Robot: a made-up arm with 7 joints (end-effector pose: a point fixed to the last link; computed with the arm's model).
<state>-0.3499 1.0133 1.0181 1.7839 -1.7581 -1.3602 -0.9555</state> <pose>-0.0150 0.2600 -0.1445 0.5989 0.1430 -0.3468 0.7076</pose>
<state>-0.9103 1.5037 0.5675 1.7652 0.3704 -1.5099 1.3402</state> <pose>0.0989 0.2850 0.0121 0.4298 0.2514 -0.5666 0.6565</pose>
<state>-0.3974 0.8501 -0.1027 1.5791 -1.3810 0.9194 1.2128</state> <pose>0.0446 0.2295 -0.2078 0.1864 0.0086 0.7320 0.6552</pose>
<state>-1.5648 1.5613 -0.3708 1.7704 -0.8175 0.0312 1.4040</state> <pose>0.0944 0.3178 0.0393 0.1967 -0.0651 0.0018 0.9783</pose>
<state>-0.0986 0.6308 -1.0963 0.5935 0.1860 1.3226 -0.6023</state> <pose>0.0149 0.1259 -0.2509 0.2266 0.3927 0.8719 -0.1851</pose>
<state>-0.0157 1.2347 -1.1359 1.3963 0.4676 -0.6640 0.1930</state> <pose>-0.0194 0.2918 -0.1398 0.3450 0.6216 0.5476 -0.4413</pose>
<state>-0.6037 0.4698 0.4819 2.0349 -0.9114 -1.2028 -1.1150</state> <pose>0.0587 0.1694 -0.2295 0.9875 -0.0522 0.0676 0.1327</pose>
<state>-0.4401 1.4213 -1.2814 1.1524 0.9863 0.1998 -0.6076</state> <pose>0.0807 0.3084 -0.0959 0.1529 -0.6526 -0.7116 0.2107</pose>
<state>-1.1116 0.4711 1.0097 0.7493 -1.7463 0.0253 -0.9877</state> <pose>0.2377 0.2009 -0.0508 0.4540 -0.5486 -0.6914 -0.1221</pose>
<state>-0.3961 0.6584 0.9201 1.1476 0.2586 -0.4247 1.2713</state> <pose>0.1046 0.2540 -0.1700 0.4795 0.2500 0.0194 0.8409</pose>
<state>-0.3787 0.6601 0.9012 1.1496 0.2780 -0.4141 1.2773</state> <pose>0.1016 0.2538 -0.1723 0.4815 0.2727 0.0266 0.8325</pose>
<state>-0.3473 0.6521 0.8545 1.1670 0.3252 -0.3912 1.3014</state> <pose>0.0954 0.2503 -0.1813 0.4853 0.3213 0.0494 0.8117</pose>
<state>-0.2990 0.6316 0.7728 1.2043 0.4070 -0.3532 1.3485</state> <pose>0.0834 0.2423 -0.1979 0.4889 0.4010 0.0879 0.7697</pose>
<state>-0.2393 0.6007 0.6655 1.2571 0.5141 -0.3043 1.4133</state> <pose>0.0641 0.2303 -0.2183 0.4897 0.4994 0.1305 0.7027</pose>
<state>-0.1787 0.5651 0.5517 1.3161 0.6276 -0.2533 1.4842</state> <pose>0.0396 0.2165 -0.2367 0.4881 0.5946 0.1631 0.6178</pose>
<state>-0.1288 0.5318 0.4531 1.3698 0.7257 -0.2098 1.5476</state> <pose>0.0159 0.2040 -0.2491 0.4867 0.6671 0.1800 0.5346</pose>
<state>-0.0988 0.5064 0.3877 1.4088 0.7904 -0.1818 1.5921</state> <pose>-0.0005 0.1949 -0.2558 0.4872 0.7085 0.1854 0.4758</pose>
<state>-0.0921 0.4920 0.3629 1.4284 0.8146 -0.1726 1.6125</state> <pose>-0.0063 0.1900 -0.2587 0.4892 0.7211 0.1865 0.4539</pose>
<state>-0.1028 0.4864 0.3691 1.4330 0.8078 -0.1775 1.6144</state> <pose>-0.0038 0.1883 -0.2597 0.4914 0.7144 0.1874 0.4616</pose>
